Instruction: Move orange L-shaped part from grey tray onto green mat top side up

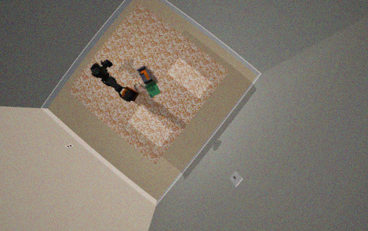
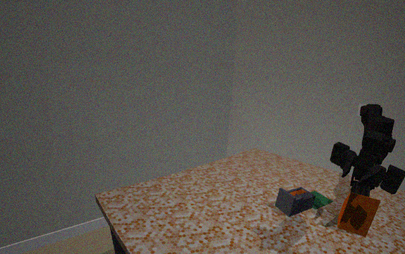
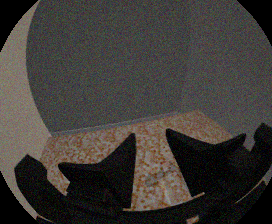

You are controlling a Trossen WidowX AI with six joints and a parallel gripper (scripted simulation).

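Now: gripper tip 27 cm to the left of the orange L-shaped part, 24 cm above it and 17 cm short of it. From my gripper tip the other things lie so: green mat 42 cm to the right, 30 cm below, 11 cm ahead.
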